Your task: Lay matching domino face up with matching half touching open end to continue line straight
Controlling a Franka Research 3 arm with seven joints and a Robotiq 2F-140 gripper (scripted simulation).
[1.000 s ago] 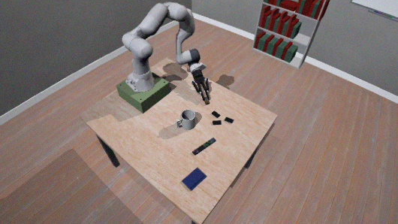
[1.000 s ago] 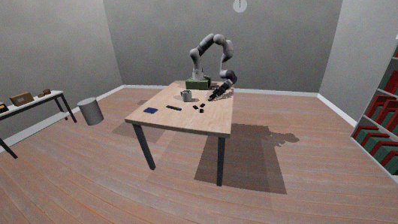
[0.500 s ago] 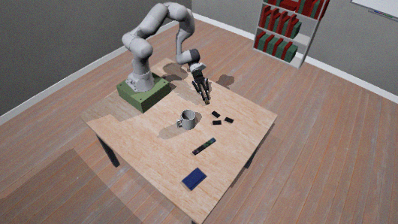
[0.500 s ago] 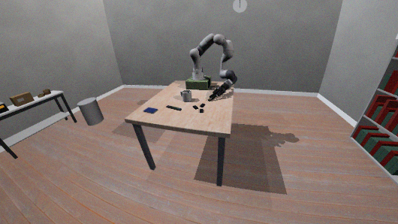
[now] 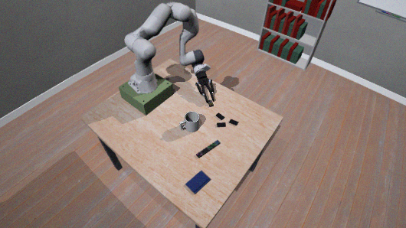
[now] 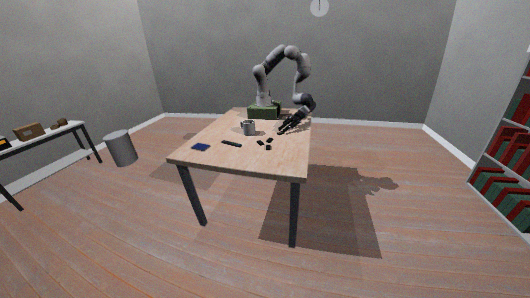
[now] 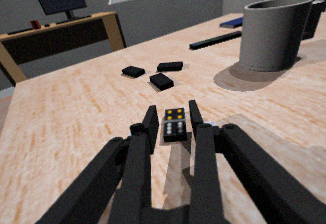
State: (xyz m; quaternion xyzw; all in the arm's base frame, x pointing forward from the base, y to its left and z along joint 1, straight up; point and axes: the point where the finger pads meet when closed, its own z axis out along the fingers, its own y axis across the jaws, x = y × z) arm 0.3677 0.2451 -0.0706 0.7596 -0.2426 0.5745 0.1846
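My gripper is now 15 cm short of the black domino, 8 cm to the left of it and 3 cm above it. From my hand the other things lie so: blue book 55 cm to the right, 32 cm ahead, 3 cm below; grey mug 27 cm to the right, 5 cm ahead, 1 cm above.
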